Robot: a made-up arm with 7 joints.
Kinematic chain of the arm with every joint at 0, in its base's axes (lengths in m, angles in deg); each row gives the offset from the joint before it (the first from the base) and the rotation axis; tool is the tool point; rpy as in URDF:
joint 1: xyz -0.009 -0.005 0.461 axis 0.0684 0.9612 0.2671
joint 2: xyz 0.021 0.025 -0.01 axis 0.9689 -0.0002 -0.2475
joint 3: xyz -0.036 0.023 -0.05 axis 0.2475 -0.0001 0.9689
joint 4: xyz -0.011 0.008 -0.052 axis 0.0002 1 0
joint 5: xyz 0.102 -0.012 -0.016 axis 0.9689 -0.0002 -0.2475
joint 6: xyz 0.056 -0.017 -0.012 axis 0.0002 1 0
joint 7: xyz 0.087 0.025 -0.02 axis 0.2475 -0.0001 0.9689
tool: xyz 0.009 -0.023 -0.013 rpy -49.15 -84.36 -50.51
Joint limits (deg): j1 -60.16..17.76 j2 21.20..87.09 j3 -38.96..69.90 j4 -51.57..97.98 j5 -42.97..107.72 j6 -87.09..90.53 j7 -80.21..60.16
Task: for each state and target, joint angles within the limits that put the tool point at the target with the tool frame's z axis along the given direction. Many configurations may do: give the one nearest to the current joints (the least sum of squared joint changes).
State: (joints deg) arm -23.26 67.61 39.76 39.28 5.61 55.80 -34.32
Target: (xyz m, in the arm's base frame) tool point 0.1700 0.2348 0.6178 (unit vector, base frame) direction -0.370 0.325 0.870
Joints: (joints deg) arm -31.59 87.09 34.50 19.82 6.96 32.40 -20.61
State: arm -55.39 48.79 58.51 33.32 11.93 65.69 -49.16
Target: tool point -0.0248 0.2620 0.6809 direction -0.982 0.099 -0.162
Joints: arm -60.16 87.09 69.64 16.44 14.98 36.62 1.16
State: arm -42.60 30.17 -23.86 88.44 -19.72 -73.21 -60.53
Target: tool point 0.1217 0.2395 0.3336 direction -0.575 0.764 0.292
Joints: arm -12.97 21.20 38.26 49.24 -42.97 -81.73 -33.32
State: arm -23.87 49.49 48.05 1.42 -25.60 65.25 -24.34
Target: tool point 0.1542 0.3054 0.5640 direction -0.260 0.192 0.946
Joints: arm -13.63 87.09 40.80 37.96 12.26 22.01 -13.62
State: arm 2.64 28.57 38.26 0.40 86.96 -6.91 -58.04
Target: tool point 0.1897 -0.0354 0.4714 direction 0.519 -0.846 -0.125
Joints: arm -33.50 40.42 -9.32 -24.64 97.16 -36.57 -80.21
